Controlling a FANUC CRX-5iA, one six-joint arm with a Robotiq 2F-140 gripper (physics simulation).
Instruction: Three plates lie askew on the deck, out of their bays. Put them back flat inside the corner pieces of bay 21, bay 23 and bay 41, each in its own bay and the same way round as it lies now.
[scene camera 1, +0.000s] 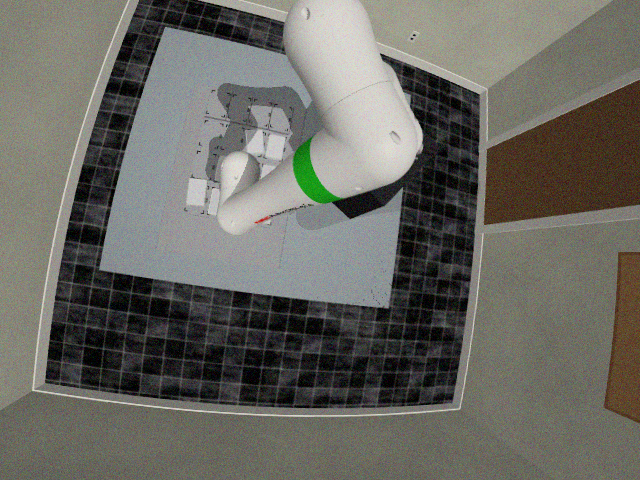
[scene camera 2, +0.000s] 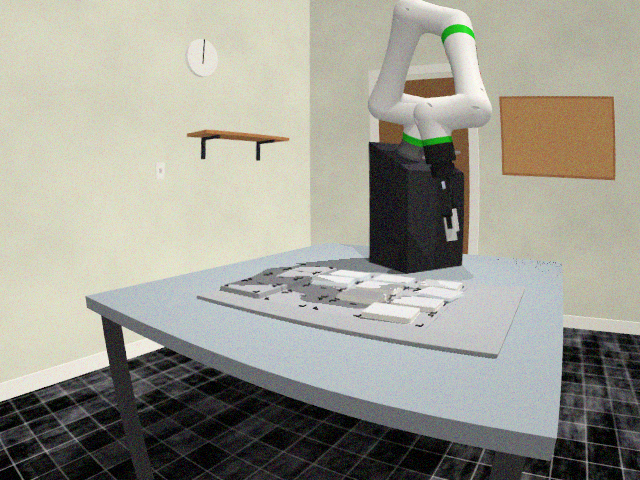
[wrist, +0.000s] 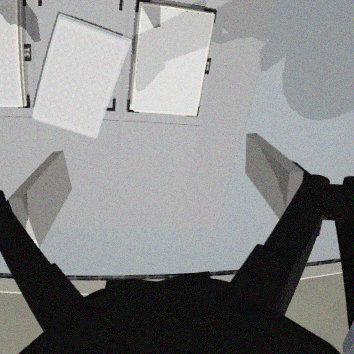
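Where they show: gripper, fingertip midpoint: (scene camera 2: 453, 235) (wrist: 156, 161); arm's base at its link origin: (scene camera 2: 413, 155).
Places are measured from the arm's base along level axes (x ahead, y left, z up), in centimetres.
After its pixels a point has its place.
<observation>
One white plate (wrist: 82, 75) {x 47.0, y 29.9, z -42.4 cm} lies clearly turned across its bay's corner pieces in the wrist view, its lower end out past them; it also shows in scene camera 2 (scene camera 2: 438, 294) {x 50.2, y 31.3, z -42.4 cm}. The arm hides it in scene camera 1. Another plate (scene camera 1: 196, 192) {x 69.7, y 26.7, z -42.4 cm} (scene camera 2: 390, 312) {x 71.6, y 27.0, z -42.4 cm} at the row's outer end lies out of its bay. A third plate (scene camera 1: 254, 142) {x 49.8, y -4.6, z -42.4 cm} (scene camera 2: 333, 280) {x 51.5, y -4.0, z -42.4 cm} lies slightly turned farther back. Bay numbers are not readable. My gripper (scene camera 2: 451, 225) {x 39.9, y 31.5, z -26.9 cm} (wrist: 156, 161) {x 39.9, y 31.5, z -26.9 cm} is open and empty, above the deck (scene camera 1: 175, 237) {x 74.2, y 49.4, z -44.0 cm} (scene camera 2: 454, 335) {x 75.3, y 45.2, z -44.0 cm}, with the turned plate ahead and left of the fingers in the wrist view.
A straight plate (wrist: 172, 60) {x 37.1, y 26.8, z -42.5 cm} sits inside corner pieces right of the turned one, and another plate (wrist: 11, 65) {x 55.3, y 29.6, z -42.5 cm} lies to its left. More plates, including one (scene camera 1: 275, 146) {x 39.4, y -5.6, z -42.5 cm} beside the third askew plate, lie on the deck. The black pedestal (scene camera 2: 390, 206) {x 14.0, y -3.7, z -20.8 cm} stands on the table (scene camera 2: 361, 372) {x 99.0, y 36.0, z -45.0 cm} behind.
</observation>
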